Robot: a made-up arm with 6 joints. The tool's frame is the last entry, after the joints.
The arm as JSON. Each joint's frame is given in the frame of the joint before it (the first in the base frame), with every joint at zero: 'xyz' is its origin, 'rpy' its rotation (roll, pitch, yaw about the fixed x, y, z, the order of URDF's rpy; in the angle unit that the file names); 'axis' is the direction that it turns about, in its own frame. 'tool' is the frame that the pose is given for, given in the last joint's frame.
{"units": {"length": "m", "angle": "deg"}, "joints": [
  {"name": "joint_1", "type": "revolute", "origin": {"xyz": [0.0, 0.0, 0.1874], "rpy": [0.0, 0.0, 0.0]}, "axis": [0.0, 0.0, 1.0]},
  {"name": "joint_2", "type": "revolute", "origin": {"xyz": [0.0, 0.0, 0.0], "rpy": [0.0, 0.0, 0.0]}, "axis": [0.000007, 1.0, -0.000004]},
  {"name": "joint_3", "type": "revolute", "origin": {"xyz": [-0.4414, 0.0, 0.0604], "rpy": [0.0, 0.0, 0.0]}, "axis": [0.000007, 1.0, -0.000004]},
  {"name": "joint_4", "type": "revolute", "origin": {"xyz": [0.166, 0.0, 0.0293], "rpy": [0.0, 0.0, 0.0]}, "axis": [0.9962, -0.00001, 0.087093]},
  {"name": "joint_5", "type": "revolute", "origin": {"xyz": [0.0, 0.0, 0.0], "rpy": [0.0, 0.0, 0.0]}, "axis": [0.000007, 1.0, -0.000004]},
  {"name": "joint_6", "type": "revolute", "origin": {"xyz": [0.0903, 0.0, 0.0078], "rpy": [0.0, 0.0, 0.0]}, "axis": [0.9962, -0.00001, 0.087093]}
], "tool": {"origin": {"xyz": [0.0, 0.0, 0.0], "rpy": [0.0, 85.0, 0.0]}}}
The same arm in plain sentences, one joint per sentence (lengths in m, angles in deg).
The arm has six revolute joints in a row. What follows holds with every joint at zero, and every direction is one of the base frame's.
The first joint is mounted 0.1874 m along +z from the base frame's origin and turns about +z.
The second joint is mounted at the same point as the first joint and turns about +y.
The third joint is mounted 0.4414 m along -x and 0.0604 m along +z from the second joint and turns about +y.
The fourth joint is mounted 0.166 m along +x and 0.0293 m along +z from the third joint and turns about the direction (0.9962, 0, 0.0871).
The fifth joint is mounted at the same point as the fourth joint and turns about +y.
The sixth joint is mounted 0.0903 m along +x and 0.0078 m along +z from the fifth joint and turns about the direction (0.9962, 0, 0.0871).
The tool frame, which is the frame that the pose is given for, is mounted at the same point as the sixth joint; its axes are the base frame's turned by roll 0, pitch 85 and yaw 0 deg (as in URDF: about the fixed x, then y, then z).

